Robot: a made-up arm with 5 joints.
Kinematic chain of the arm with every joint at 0, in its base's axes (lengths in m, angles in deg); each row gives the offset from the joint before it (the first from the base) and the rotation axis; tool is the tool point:
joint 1: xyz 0 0 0.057 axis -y
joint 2: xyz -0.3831 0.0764 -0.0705 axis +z
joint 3: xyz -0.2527 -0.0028 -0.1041 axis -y
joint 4: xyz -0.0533 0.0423 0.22 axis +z
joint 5: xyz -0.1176 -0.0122 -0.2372 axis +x
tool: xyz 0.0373 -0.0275 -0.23
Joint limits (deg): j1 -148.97..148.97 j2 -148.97..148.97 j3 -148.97..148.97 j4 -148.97..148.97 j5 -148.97..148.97
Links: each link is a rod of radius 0.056 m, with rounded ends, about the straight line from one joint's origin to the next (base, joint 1, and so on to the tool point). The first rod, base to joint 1, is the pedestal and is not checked.
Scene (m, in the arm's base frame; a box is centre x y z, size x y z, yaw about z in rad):
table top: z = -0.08
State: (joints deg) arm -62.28 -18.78 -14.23 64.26 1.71
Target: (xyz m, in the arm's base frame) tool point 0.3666 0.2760 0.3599
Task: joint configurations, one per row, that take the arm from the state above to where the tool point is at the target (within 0.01 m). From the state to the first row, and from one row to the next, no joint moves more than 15 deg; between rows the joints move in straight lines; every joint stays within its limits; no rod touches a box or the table.
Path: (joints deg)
1: -76.73 -17.61 -4.31 77.01 -12.46
2: -91.18 -16.44 5.60 89.77 -26.62
3: -105.62 -15.27 15.52 102.52 -40.79
4: -120.07 -14.09 25.43 115.28 -54.95
5: -134.52 -12.92 35.35 128.03 -69.12
6: -148.97 -11.75 45.26 140.79 -83.29

